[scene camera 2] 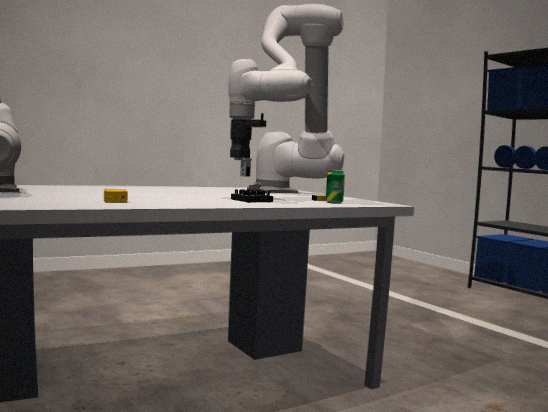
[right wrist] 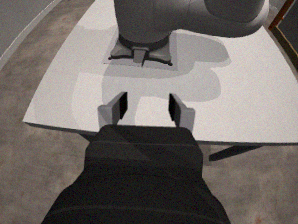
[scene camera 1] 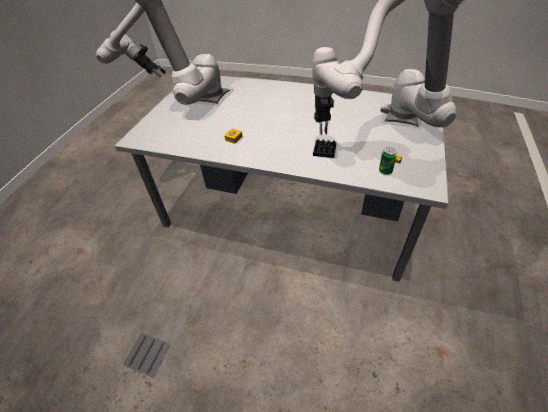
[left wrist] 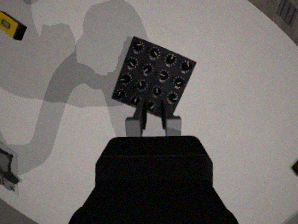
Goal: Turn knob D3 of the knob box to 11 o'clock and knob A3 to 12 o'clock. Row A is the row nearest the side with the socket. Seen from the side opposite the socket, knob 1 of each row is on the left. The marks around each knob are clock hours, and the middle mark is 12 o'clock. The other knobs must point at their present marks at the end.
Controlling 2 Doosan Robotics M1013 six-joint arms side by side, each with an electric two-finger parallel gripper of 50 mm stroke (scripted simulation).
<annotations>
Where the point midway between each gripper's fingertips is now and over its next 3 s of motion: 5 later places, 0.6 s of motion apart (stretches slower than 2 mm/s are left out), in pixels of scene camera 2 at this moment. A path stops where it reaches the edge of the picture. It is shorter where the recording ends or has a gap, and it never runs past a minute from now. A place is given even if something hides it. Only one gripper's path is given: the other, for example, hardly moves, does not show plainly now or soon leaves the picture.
The left gripper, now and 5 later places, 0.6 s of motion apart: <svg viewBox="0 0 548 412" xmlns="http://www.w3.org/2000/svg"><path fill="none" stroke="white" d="M245 176L243 176L243 180L242 186L242 188L242 191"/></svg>
</annotations>
